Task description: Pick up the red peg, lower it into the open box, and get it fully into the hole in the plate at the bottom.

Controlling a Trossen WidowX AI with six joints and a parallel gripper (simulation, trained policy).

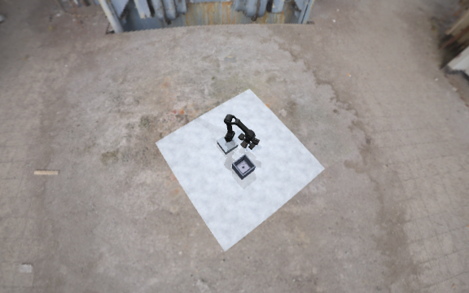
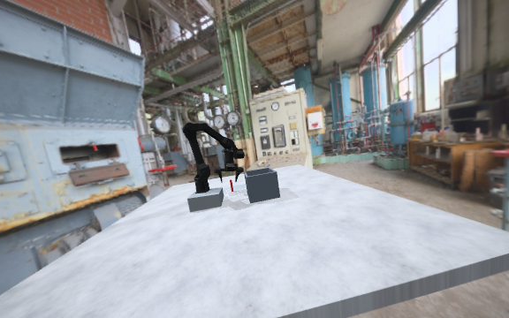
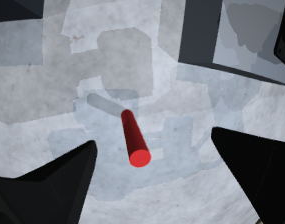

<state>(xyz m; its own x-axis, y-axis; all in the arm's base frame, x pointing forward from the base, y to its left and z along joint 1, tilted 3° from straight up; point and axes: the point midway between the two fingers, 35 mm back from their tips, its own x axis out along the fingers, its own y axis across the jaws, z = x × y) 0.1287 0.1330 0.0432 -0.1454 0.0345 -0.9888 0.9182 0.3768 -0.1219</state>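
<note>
My gripper tip is 30 mm above the red peg, 10 mm to the right of it and 10 mm short of it. Round my gripper tip: pale plate 220 mm ahead, 130 mm to the right, 20 mm below.
</note>
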